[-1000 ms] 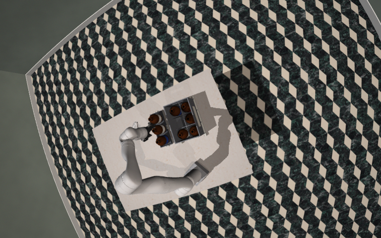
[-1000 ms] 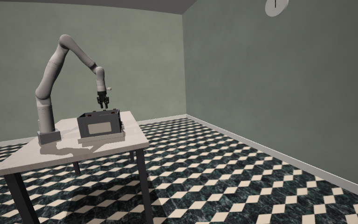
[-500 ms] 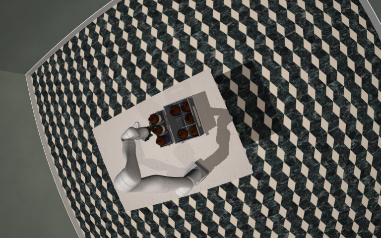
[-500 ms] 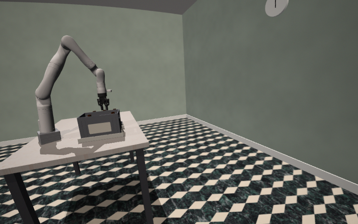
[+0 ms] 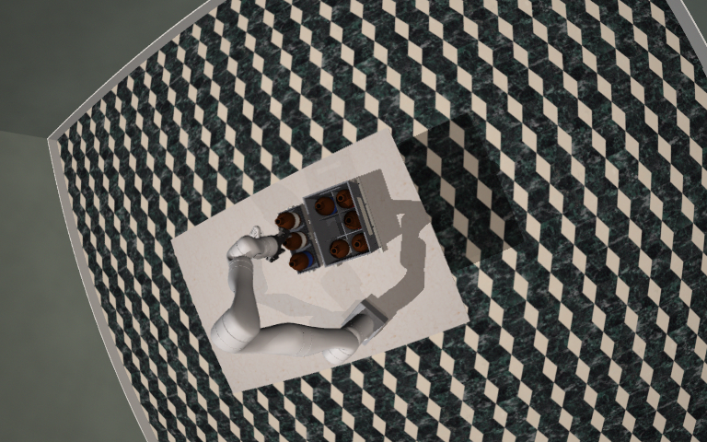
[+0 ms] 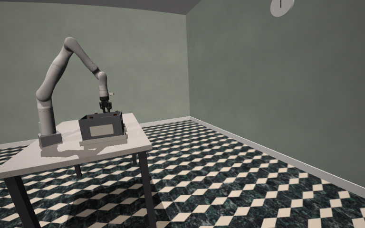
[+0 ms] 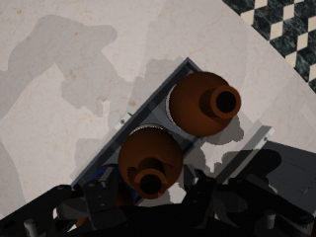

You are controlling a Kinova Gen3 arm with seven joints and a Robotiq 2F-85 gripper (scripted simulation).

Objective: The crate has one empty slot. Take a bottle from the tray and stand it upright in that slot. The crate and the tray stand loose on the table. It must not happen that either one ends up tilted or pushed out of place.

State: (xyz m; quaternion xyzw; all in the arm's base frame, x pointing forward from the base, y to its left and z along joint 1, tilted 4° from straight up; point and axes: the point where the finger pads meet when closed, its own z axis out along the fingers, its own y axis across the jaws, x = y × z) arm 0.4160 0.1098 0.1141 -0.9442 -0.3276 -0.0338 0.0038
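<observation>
My hand is 7 cm above the brown bottle. The rest, counted from my hand: grey tray: 14 cm below; then grey crate: 22 cm to the right, 7 cm below, 3 cm behind.
</observation>
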